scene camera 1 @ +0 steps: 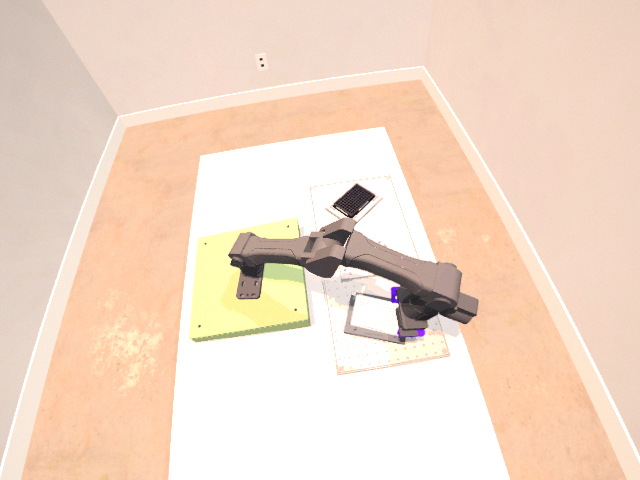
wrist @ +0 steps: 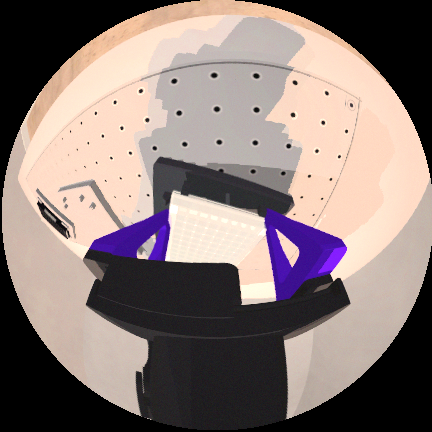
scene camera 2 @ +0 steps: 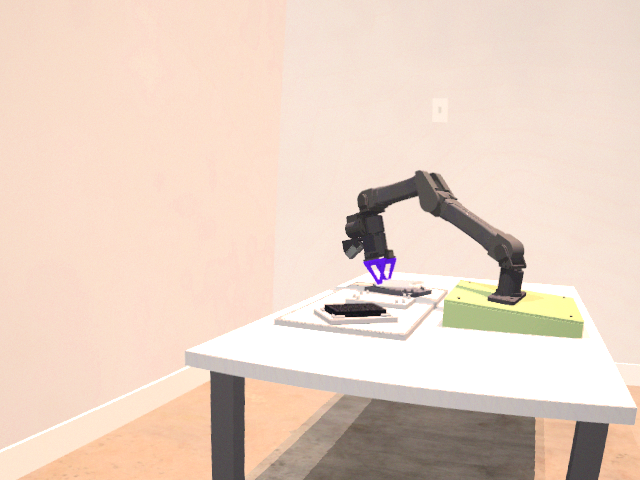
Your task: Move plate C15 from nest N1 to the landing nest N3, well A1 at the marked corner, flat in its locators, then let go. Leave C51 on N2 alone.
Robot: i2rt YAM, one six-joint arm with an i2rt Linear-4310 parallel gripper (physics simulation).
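The white plate (scene camera 1: pixel 372 312) (scene camera 2: pixel 405 284) (wrist: pixel 210 240), taken as C15, is between the purple fingers of my gripper (scene camera 1: pixel 403 313) (scene camera 2: pixel 383 280) (wrist: pixel 217 214), which is shut on it near one end. It is roughly level and slightly above the dark nest (scene camera 1: pixel 351 329) (scene camera 2: pixel 421 292) (wrist: pixel 240 189), taken as N1. An empty white nest with raised locators (scene camera 1: pixel 356 276) (scene camera 2: pixel 382 301) (wrist: pixel 105 202), taken as N3, is partly hidden by the arm in scene camera 1. The black plate (scene camera 1: pixel 355 200) (scene camera 2: pixel 355 308), taken as C51, rests on another white nest (scene camera 1: pixel 373 204) (scene camera 2: pixel 356 319). Labels and the A1 mark are unreadable.
The nests stand on pale perforated boards (scene camera 1: pixel 361 359) (wrist: pixel 197 125) on the white table (scene camera 1: pixel 248 191) (scene camera 2: pixel 413 361). The arm's base stands on a yellow-green block (scene camera 1: pixel 217 289) (scene camera 2: pixel 511 320). The arm spans above the board near the middle nest.
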